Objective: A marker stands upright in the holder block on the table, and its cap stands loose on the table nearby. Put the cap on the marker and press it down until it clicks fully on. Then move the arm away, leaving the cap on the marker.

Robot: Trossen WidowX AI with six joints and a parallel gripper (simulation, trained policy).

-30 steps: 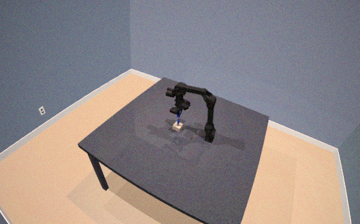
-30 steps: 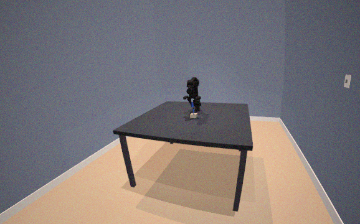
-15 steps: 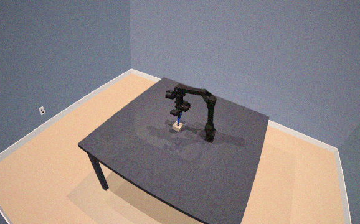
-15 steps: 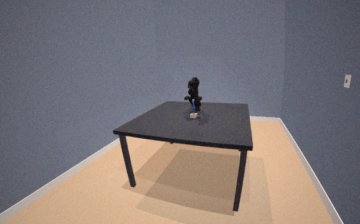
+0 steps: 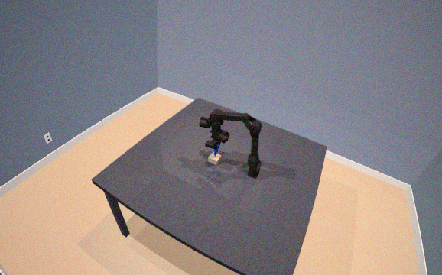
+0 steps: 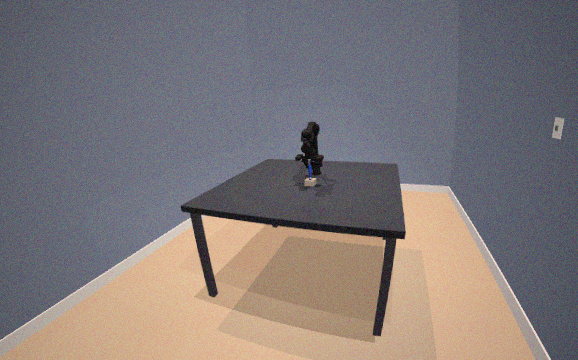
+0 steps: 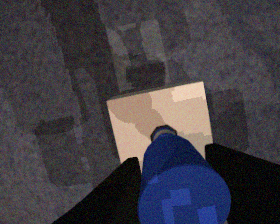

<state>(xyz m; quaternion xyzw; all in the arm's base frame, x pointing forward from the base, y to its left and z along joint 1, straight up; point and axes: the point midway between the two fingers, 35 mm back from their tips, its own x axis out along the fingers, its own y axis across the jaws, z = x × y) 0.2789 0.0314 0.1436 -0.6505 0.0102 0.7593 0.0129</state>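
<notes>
My gripper tip is 3 cm above the blue marker and 1 cm short of it. From my gripper tip the other things lie so: holder block 9 cm below, 1 cm ahead; then blue cap 1 cm ahead, 1 cm above.
</notes>
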